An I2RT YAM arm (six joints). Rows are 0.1 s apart.
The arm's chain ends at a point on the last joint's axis. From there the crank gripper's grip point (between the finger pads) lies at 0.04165 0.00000 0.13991 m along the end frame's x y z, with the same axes.
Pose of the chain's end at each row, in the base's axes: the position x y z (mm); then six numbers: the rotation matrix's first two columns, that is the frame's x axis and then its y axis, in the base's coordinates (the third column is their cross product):
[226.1 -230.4 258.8 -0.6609 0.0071 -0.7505 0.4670 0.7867 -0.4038]
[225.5 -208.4 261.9 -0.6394 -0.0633 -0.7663 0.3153 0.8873 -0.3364]
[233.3 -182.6 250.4 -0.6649 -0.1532 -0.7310 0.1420 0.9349 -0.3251]
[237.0 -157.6 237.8 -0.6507 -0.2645 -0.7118 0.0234 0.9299 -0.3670]
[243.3 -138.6 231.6 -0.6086 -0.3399 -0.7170 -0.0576 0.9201 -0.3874]
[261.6 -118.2 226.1 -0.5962 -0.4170 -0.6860 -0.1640 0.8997 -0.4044]
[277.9 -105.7 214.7 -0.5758 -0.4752 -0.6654 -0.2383 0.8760 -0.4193]
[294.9 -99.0 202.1 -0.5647 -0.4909 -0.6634 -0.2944 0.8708 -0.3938]
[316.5 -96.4 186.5 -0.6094 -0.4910 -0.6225 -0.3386 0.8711 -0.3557]
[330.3 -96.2 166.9 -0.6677 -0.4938 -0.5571 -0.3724 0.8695 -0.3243]
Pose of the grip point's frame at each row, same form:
[280.8 -316.5 154.3 -0.6609 0.0071 -0.7505 0.4670 0.7867 -0.4038]
[297.0 -274.9 153.4 -0.6394 -0.0633 -0.7663 0.3153 0.8873 -0.3364]
[308.2 -233.7 136.0 -0.6649 -0.1532 -0.7310 0.1420 0.9349 -0.3251]
[316.1 -204.4 124.4 -0.6507 -0.2645 -0.7118 0.0234 0.9299 -0.3670]
[328.7 -180.0 120.7 -0.6086 -0.3399 -0.7170 -0.0576 0.9201 -0.3874]
[346.7 -153.6 112.9 -0.5962 -0.4170 -0.6860 -0.1640 0.8997 -0.4044]
[363.3 -137.1 100.6 -0.5758 -0.4752 -0.6654 -0.2383 0.8760 -0.4193]
[379.3 -123.2 85.5 -0.5647 -0.4909 -0.6634 -0.2944 0.8708 -0.3938]
[391.4 -117.7 63.0 -0.6094 -0.4910 -0.6225 -0.3386 0.8711 -0.3557]
[392.7 -118.0 36.7 -0.6677 -0.4938 -0.5571 -0.3724 0.8695 -0.3243]

